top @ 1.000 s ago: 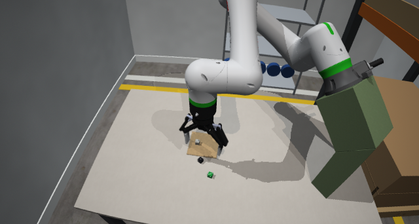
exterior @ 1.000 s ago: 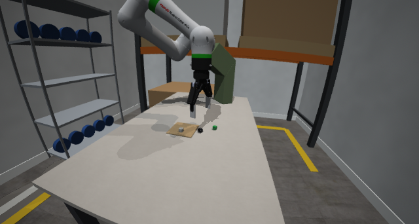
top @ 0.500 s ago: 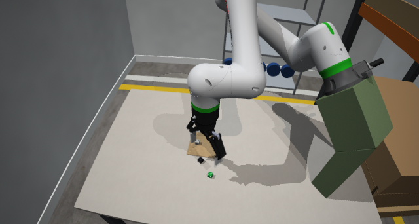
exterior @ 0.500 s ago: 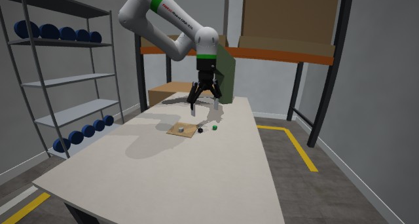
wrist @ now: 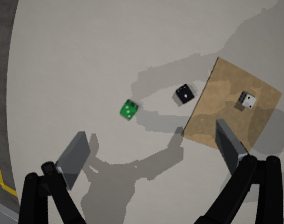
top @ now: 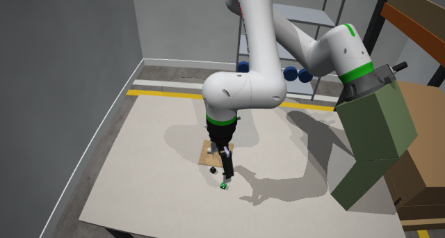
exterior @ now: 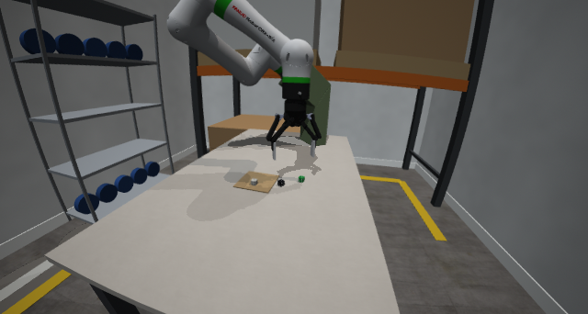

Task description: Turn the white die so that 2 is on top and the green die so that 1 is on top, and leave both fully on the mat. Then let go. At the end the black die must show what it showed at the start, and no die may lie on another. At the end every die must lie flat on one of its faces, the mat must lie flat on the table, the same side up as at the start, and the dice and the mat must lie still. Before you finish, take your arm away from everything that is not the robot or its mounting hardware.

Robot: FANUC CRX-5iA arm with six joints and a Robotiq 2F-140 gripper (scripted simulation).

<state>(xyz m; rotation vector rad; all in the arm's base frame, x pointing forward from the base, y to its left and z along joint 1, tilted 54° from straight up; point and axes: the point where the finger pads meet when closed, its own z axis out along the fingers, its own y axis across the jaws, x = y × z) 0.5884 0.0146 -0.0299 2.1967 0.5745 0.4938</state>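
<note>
My hand is 110 mm above the green die, 30 mm to the right of it and 10 mm past it. From my hand the other things lie so: mat 140 mm to the right, 110 mm below, 10 mm ahead; black die 110 mm below, 40 mm to the right, 30 mm ahead; white die 140 mm to the right, 100 mm below, 40 mm ahead.
</note>
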